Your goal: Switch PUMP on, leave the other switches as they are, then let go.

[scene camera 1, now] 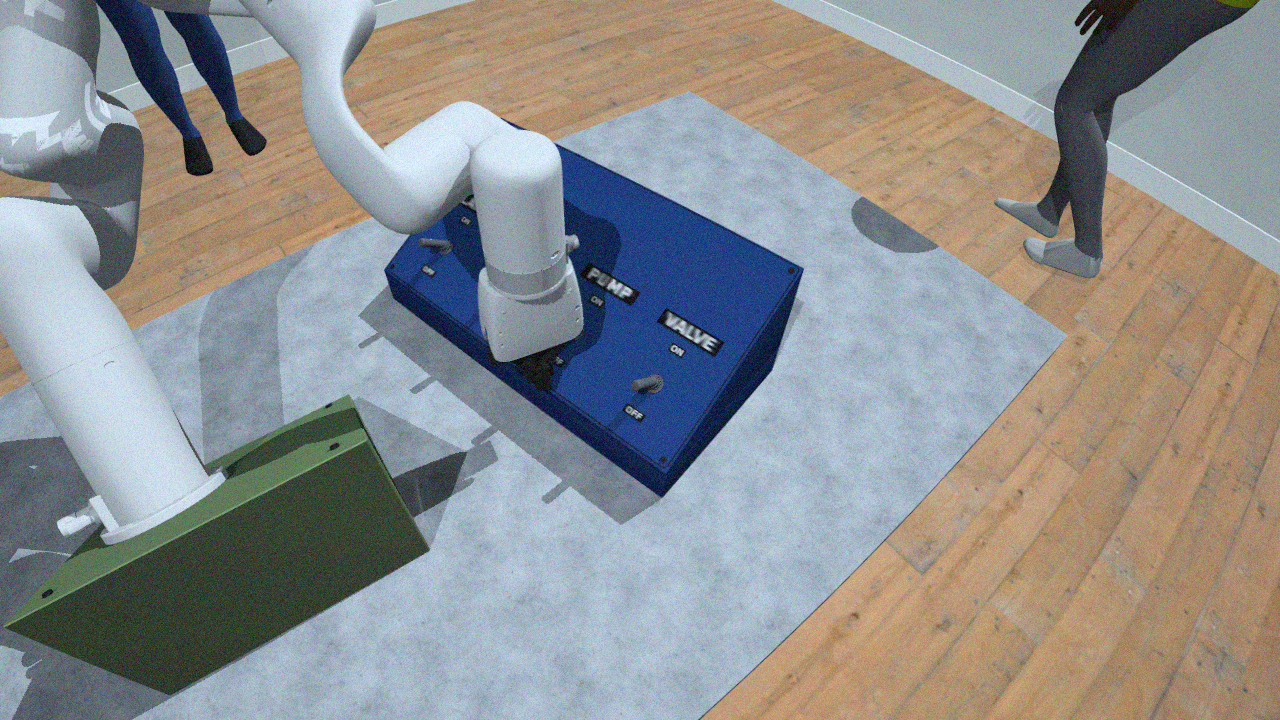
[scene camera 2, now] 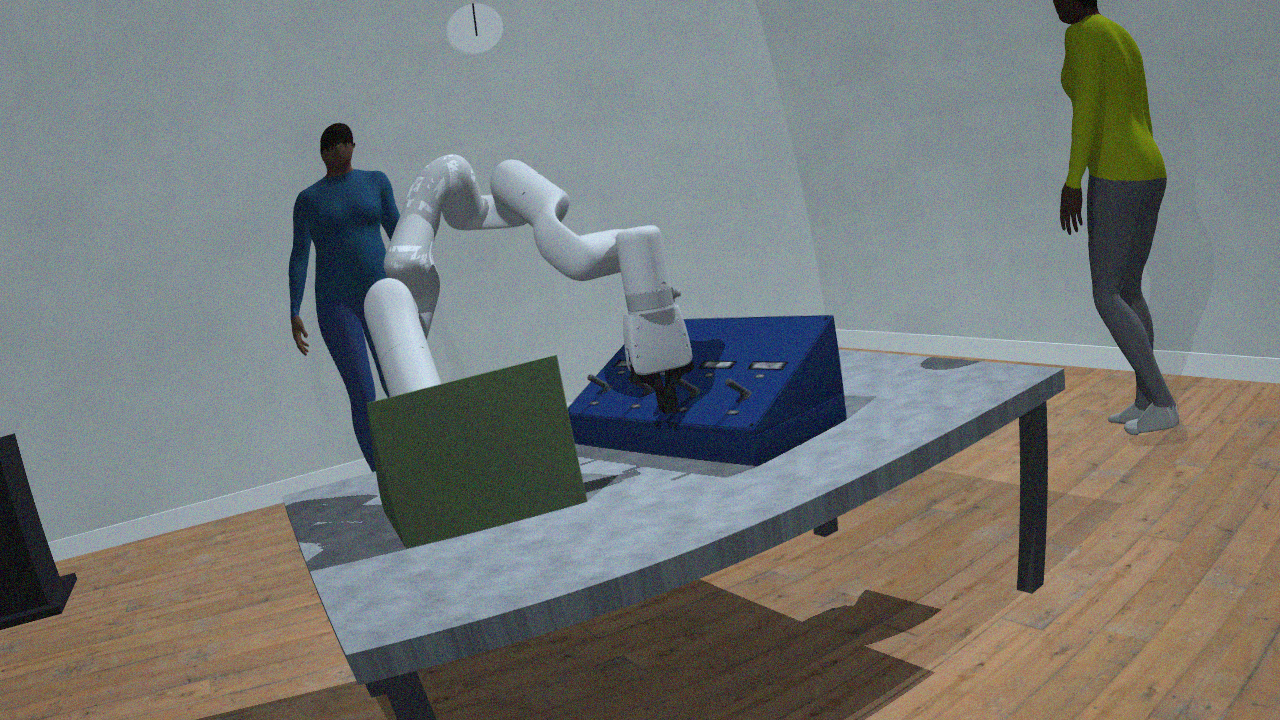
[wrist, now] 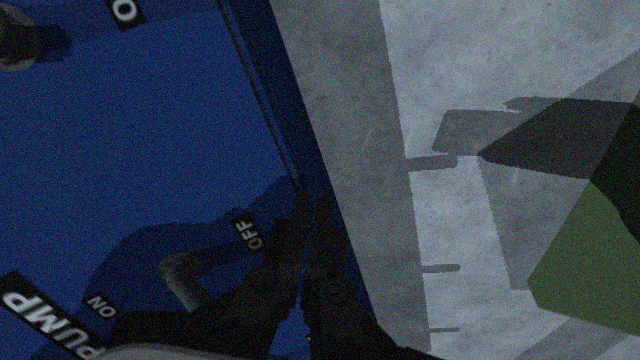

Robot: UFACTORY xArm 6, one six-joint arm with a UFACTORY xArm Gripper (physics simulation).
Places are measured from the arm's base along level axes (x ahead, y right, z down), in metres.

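Where they show: gripper, fingertip midpoint: [scene camera 1: 539,380] [scene camera 2: 669,411] [wrist: 311,217]; arm's base, link origin: [scene camera 1: 168,507] [scene camera 2: 430,436].
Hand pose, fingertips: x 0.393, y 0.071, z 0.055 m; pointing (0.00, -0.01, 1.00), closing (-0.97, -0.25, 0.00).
Each offset is from my fingertips to the top centre of the thing. "spot": to the spot under its first point. Level surfaces: height alone.
The blue panel [scene camera 1: 707,241] [scene camera 2: 801,380] [wrist: 140,125] carries a row of levers. The PUMP lever @(dx +0.053, dy -0.021, dz -0.048 m) [scene camera 2: 689,388] [wrist: 184,282] leans the same way as the VALVE lever @(spot: dx +0.071, dy +0.103, dz -0.036 m) [scene camera 1: 647,384] [scene camera 2: 739,389] [wrist: 17,45], toward its OFF end; the arm hides it in scene camera 1. The PUMP label @(dx +0.134, dy -0.035, dz -0.050 m) [scene camera 1: 610,282] [scene camera 2: 716,365] [wrist: 45,317] is above it. My gripper [scene camera 1: 539,383] [scene camera 2: 667,422] [wrist: 311,217] is shut and empty. Its fingertips are low at the panel's front edge, past the PUMP OFF label @(spot: dx +0.036, dy -0.017, dz +0.007 m) [wrist: 248,233]. Part of the PUMP lever is hidden behind a finger in the wrist view; contact cannot be told.
The leftmost lever @(dx +0.013, dy -0.258, dz -0.048 m) [scene camera 1: 435,243] [scene camera 2: 597,385] and its neighbour @(dx +0.033, dy -0.139, dz -0.048 m) [scene camera 2: 642,389] are left of PUMP. A green box [scene camera 1: 268,537] [scene camera 2: 478,447] [wrist: 580,270] stands at the arm's base on the grey table @(dz +0.083 m) [scene camera 1: 805,537] [scene camera 2: 626,555]. Two people stand beyond the table.
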